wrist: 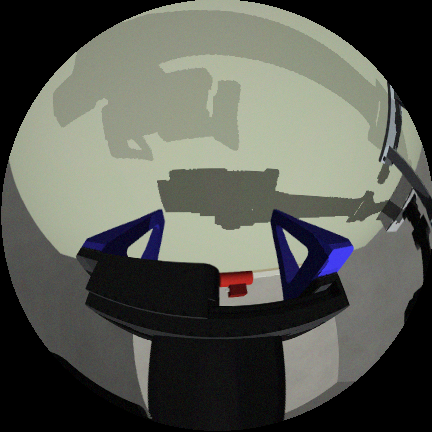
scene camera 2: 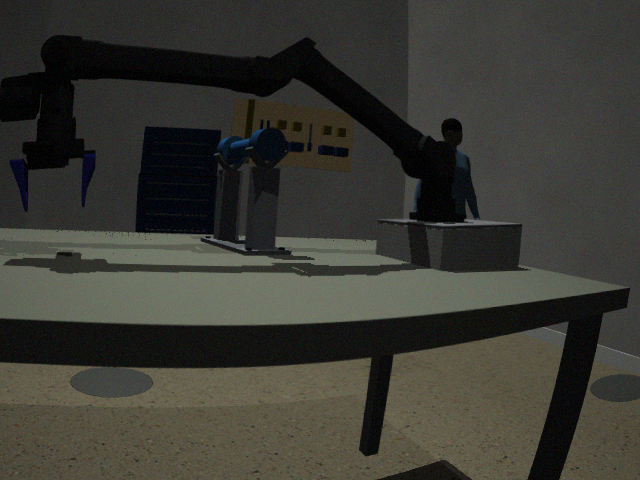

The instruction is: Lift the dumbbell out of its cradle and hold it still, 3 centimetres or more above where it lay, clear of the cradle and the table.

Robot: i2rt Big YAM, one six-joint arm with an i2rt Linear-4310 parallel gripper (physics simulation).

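Frame: origin at the arm's base, x left, y back, z up, level; metres.
Seen in the pictures: gripper, fingertip midpoint: (wrist: 217, 214) (scene camera 2: 54, 209); arm's base, origin of the base link: (wrist: 408, 205) (scene camera 2: 436, 220).
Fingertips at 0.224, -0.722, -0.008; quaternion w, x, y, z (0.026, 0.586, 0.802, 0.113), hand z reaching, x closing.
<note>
Offsets run from my fingertips to a thing's top centre, as dx, dy, dz. Level surfaces: height alone.
A blue dumbbell {-0.292, +0.317, +0.165} (scene camera 2: 239, 149) lies level on top of a grey cradle {-0.292, +0.317, +0.123} (scene camera 2: 262, 211) with two tall posts and V-shaped rests, in scene camera 2's view. Its near round head faces the camera. My gripper (scene camera 2: 54, 207) (wrist: 217, 214) is open, with its blue fingers wide apart and pointing down, and holds nothing. It hangs above the table, well to the left of the cradle in scene camera 2's view, with the fingertips lower than the dumbbell. In the wrist view, parts of the cradle show at the right edge; the dumbbell is hard to make out there.
The arm's base stands on a grey box (scene camera 2: 480, 248) at the right of the table {dz -0.076} (scene camera 2: 310, 299). The arm reaches over the cradle and dumbbell. A person (scene camera 2: 463, 175) stands behind the base. A dark blue cabinet (scene camera 2: 178, 180) and a tan board (scene camera 2: 320, 116) are in the background.
</note>
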